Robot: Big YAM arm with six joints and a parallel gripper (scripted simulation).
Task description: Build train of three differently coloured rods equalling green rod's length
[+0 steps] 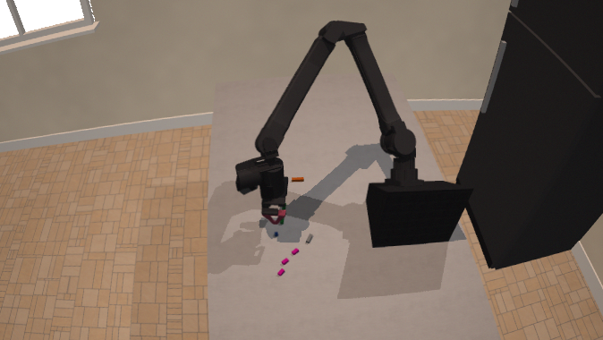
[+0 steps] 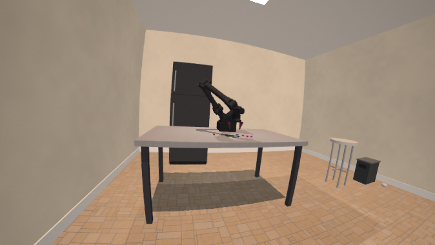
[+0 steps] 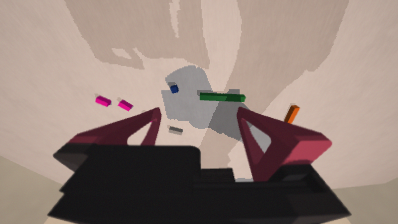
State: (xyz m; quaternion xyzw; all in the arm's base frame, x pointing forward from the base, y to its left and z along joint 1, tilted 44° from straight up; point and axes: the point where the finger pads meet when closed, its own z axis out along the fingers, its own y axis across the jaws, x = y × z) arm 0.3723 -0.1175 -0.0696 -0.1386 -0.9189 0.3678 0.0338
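Now: hand 1 cm short of the blue rod, 4 cm to the right of it and 7 cm above it. The rest, counted from my hand: green rod (2 cm behind, 4 cm to the right, 7 cm below); then orange rod (10 cm behind, 17 cm to the right, 7 cm below); then grey rod (9 cm behind, 8 cm to the left, 7 cm below).
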